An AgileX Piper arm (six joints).
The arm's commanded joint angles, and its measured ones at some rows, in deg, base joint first. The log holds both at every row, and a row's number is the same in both.
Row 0, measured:
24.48 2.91 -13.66 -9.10 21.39 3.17
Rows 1 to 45, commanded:
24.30 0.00 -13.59 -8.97 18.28 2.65
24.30 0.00 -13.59 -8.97 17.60 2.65
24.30 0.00 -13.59 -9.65 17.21 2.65
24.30 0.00 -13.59 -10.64 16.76 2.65
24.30 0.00 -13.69 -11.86 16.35 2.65
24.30 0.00 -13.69 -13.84 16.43 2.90
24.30 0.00 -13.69 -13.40 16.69 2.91
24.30 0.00 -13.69 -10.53 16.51 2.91
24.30 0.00 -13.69 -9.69 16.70 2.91
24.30 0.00 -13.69 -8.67 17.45 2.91
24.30 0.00 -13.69 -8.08 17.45 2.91
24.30 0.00 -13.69 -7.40 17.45 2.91
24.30 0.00 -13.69 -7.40 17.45 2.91
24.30 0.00 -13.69 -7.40 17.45 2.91
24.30 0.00 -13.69 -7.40 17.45 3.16
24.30 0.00 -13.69 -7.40 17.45 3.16
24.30 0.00 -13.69 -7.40 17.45 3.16
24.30 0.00 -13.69 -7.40 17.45 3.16
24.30 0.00 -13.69 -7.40 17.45 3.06
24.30 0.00 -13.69 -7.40 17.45 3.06
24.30 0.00 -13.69 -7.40 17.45 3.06
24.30 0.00 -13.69 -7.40 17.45 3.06
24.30 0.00 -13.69 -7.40 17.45 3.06
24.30 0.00 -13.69 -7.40 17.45 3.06
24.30 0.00 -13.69 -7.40 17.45 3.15
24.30 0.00 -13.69 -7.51 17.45 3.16
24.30 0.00 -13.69 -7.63 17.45 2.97
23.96 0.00 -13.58 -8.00 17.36 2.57
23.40 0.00 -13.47 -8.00 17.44 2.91
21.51 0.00 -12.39 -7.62 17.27 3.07
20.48 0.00 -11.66 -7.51 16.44 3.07
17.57 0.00 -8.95 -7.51 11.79 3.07
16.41 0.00 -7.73 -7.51 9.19 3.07
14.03 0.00 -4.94 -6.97 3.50 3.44
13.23 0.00 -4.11 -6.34 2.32 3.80
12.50 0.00 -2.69 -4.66 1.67 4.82
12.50 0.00 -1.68 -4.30 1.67 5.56
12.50 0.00 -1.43 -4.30 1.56 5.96
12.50 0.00 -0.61 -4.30 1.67 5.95
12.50 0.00 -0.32 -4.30 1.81 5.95
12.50 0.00 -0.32 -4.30 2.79 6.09
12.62 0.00 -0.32 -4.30 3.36 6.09
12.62 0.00 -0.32 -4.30 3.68 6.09
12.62 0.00 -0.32 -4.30 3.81 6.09
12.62 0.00 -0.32 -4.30 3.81 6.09
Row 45, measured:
12.80 0.29 -0.49 -4.35 3.41 5.77
